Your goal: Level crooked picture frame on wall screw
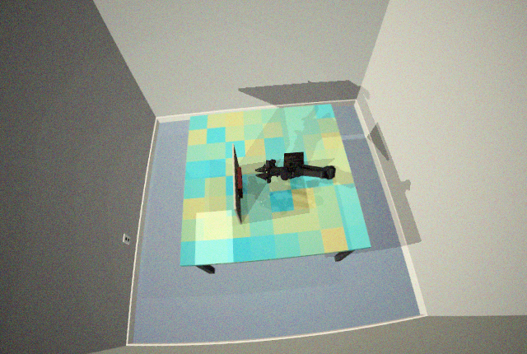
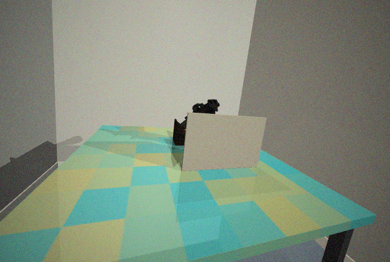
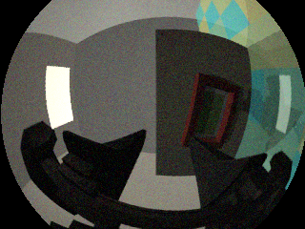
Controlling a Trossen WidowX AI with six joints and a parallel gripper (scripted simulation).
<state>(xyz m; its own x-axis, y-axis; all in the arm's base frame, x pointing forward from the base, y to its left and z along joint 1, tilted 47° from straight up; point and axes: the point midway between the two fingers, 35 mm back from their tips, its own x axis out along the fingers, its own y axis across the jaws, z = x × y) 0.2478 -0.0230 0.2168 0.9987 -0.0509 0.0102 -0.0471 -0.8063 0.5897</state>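
My gripper tip is 12 cm short of the picture frame and 12 cm above it. From my gripper tip the other things lie so: wall panel: 13 cm ahead, 1 cm to the left, 13 cm below.
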